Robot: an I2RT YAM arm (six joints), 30 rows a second.
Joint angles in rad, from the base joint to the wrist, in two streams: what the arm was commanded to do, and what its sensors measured. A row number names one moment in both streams.
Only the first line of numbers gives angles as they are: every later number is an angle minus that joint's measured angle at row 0.
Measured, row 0: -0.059 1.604 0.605 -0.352 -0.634 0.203
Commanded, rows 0 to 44: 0.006 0.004 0.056 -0.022 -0.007 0.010; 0.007 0.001 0.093 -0.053 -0.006 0.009; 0.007 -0.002 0.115 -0.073 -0.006 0.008; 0.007 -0.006 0.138 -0.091 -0.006 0.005; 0.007 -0.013 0.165 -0.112 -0.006 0.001; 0.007 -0.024 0.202 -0.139 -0.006 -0.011; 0.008 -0.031 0.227 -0.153 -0.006 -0.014; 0.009 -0.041 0.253 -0.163 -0.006 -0.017; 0.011 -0.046 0.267 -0.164 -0.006 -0.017; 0.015 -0.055 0.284 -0.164 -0.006 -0.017; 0.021 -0.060 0.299 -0.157 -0.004 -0.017; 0.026 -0.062 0.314 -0.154 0.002 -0.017; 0.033 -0.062 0.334 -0.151 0.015 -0.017; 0.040 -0.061 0.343 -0.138 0.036 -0.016; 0.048 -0.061 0.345 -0.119 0.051 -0.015; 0.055 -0.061 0.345 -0.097 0.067 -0.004; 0.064 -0.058 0.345 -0.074 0.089 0.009; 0.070 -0.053 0.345 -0.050 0.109 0.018; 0.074 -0.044 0.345 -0.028 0.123 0.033; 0.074 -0.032 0.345 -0.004 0.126 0.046; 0.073 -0.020 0.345 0.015 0.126 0.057; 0.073 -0.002 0.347 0.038 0.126 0.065; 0.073 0.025 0.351 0.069 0.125 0.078; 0.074 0.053 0.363 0.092 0.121 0.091; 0.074 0.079 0.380 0.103 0.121 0.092; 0.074 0.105 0.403 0.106 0.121 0.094; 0.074 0.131 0.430 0.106 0.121 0.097; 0.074 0.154 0.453 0.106 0.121 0.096; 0.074 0.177 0.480 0.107 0.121 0.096; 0.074 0.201 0.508 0.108 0.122 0.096; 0.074 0.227 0.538 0.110 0.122 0.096; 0.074 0.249 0.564 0.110 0.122 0.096; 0.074 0.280 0.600 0.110 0.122 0.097; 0.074 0.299 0.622 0.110 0.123 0.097; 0.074 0.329 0.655 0.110 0.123 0.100; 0.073 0.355 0.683 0.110 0.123 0.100; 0.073 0.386 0.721 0.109 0.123 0.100; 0.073 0.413 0.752 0.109 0.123 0.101; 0.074 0.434 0.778 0.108 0.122 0.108; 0.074 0.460 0.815 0.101 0.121 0.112; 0.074 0.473 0.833 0.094 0.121 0.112; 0.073 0.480 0.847 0.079 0.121 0.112; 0.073 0.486 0.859 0.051 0.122 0.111; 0.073 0.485 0.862 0.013 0.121 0.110; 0.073 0.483 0.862 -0.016 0.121 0.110
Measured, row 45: 0.066 0.477 0.838 0.021 0.120 0.101
